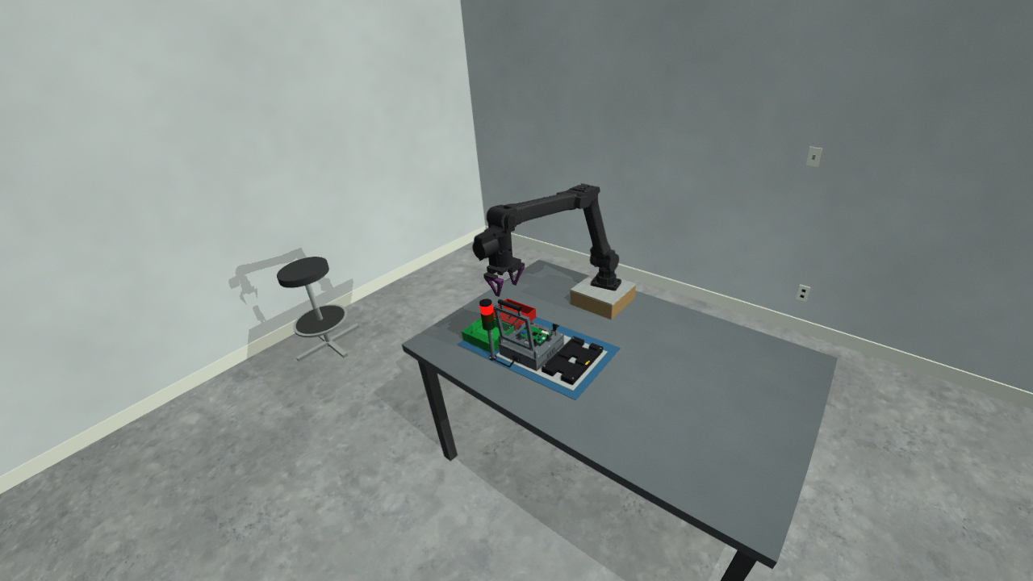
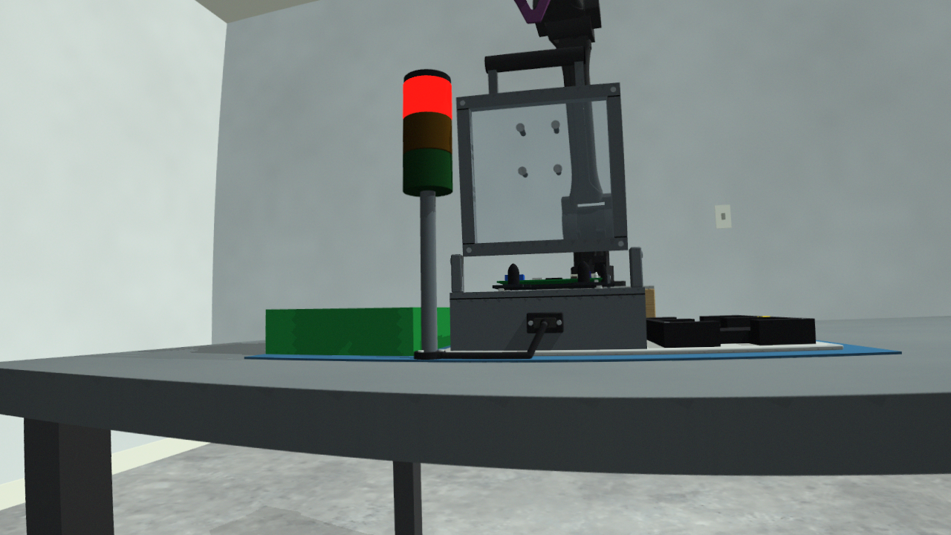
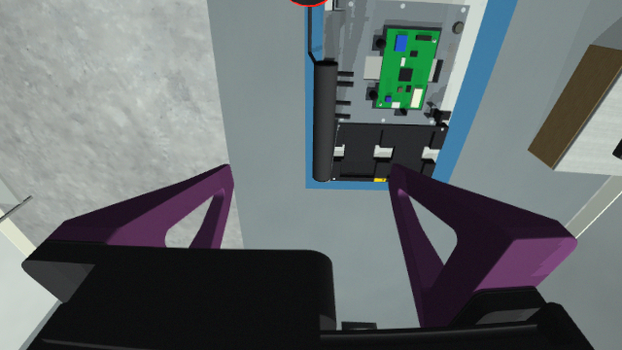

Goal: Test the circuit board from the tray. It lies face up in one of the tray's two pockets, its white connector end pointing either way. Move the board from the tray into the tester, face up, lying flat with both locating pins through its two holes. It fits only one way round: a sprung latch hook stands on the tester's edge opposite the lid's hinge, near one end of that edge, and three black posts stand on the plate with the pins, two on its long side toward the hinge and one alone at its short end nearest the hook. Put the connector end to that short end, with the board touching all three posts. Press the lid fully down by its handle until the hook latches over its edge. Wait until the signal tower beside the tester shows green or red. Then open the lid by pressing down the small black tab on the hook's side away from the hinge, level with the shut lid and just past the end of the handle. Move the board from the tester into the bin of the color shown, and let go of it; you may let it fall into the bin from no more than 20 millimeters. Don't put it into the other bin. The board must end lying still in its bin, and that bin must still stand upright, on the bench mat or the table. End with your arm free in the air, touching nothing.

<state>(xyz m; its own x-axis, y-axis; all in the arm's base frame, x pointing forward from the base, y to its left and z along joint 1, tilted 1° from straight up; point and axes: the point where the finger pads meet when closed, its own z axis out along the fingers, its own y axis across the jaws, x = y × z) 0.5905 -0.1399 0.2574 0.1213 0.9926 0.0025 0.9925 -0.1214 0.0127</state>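
Right now the green circuit board is 13 cm behind my hand, 2 cm to the left of it and 27 cm below it. From my hand the other things lie so: black tester plate 12 cm behind, 2 cm to the left, 27 cm below; black latch hook 18 cm behind, 8 cm to the left, 25 cm below; clear lid 2 cm behind, 16 cm below.
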